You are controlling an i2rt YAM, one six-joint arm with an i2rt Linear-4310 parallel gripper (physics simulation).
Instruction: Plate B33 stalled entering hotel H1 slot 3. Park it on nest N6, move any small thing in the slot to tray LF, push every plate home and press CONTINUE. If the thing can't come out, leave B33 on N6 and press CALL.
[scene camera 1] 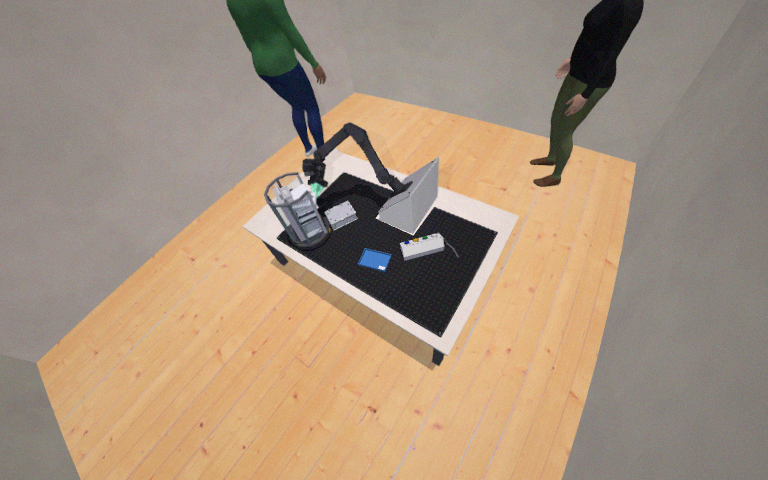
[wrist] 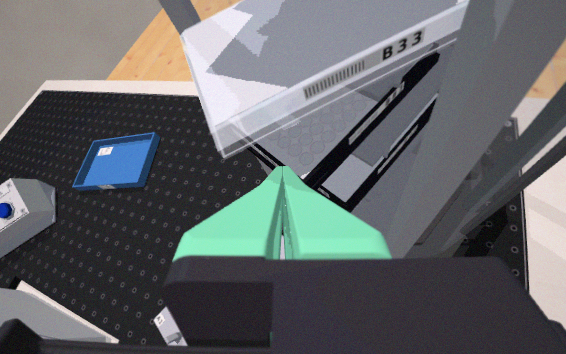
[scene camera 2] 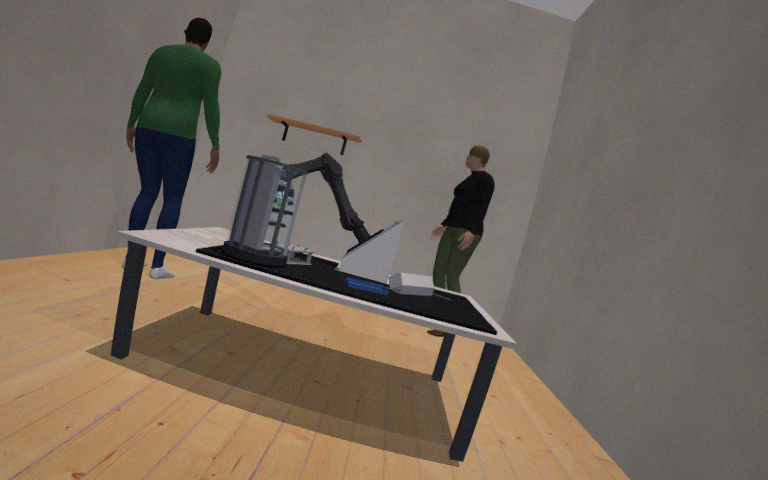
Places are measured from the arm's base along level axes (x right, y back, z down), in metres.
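Where they show: gripper, between the fingertips: (wrist: pixel 282 177); arm's base, origin of its link: (scene camera 1: pixel 401 190) (scene camera 2: pixel 366 241).
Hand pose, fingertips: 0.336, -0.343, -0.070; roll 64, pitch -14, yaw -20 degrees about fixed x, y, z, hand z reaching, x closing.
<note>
Each offset is from my fingertips to the top centre of the thing, as dx, dy, dz.
My gripper (scene camera 1: pixel 317 189) (scene camera 2: pixel 280 198) (wrist: pixel 282 177) is shut, with its green fingertips together and empty, at the hotel's open side below plate B33's near edge in the wrist view. Clear-sided plate B33 {+0.004, -0.063, -0.047} (wrist: pixel 350 75) juts out of hotel H1 {+0.027, -0.110, -0.178} (scene camera 1: pixel 307 245) (scene camera 2: pixel 256 206) (wrist: pixel 445 130). Dark-edged plates {-0.002, -0.076, +0.007} (wrist: pixel 372 122) show lower in the hotel. No small thing can be made out in the slot. Nest N6 {-0.062, +0.079, +0.145} (scene camera 1: pixel 340 213) (scene camera 2: pixel 300 255) (wrist: pixel 170 327) stands beside the hotel, bearing no plate. Blue tray LF {-0.423, -0.049, +0.203} (scene camera 1: pixel 373 258) (scene camera 2: pixel 367 285) (wrist: pixel 120 165) is empty. A button box {-0.596, +0.148, +0.137} (scene camera 1: pixel 423 249) (scene camera 2: pixel 412 284) (wrist: pixel 37 205) has coloured buttons; their labels are unreadable.
A pale wedge-shaped panel (scene camera 1: pixel 423 198) (scene camera 2: pixel 373 254) (wrist: pixel 47 322) stands by the arm's base, between the nest and the button box. A cable trails from the box. The hotel's upright posts flank the gripper's area. Two people stand beyond the table (scene camera 1: pixel 481 217) (scene camera 2: pixel 169 236).
</note>
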